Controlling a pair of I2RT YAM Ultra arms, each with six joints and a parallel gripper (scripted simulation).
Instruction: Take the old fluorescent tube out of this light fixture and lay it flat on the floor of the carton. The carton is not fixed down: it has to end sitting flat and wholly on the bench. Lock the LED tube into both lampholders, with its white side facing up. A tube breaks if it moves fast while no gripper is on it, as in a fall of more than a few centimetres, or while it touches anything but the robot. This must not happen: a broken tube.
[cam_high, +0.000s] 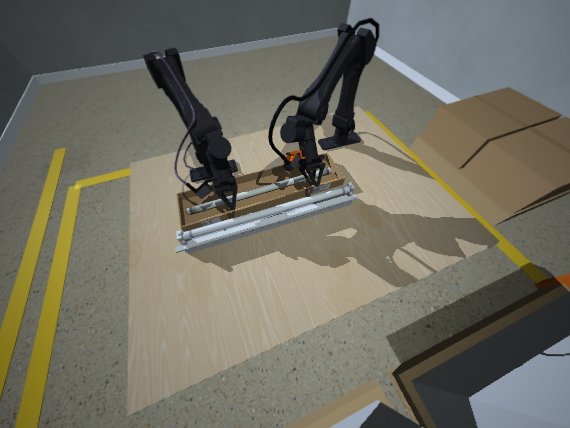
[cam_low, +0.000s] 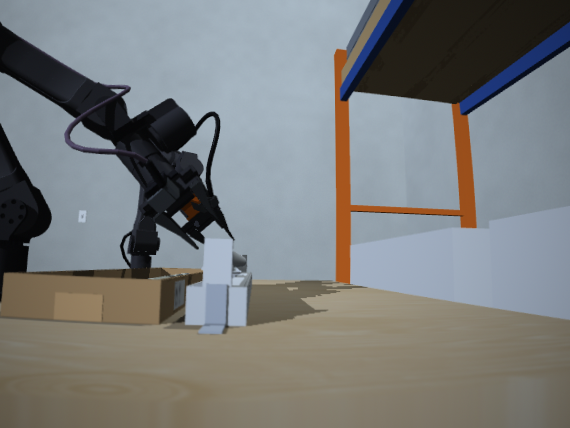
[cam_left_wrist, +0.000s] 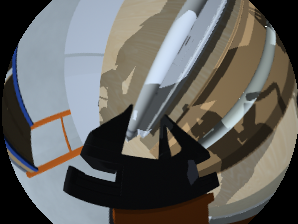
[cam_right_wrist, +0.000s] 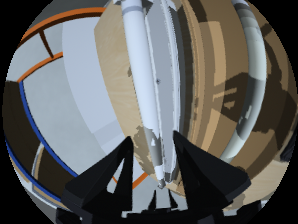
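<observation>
Now: the LED tube 12 cm to the left of my right hand, 4 cm below it and 4 cm ahead of it. Also, from my right hand: brown carton: 13 cm to the left, 10 cm behind, 8 cm below; white fixture: 12 cm to the left, 5 cm below, 4 cm ahead; old fluorescent tube: 13 cm to the left, 10 cm behind, 9 cm below.
</observation>
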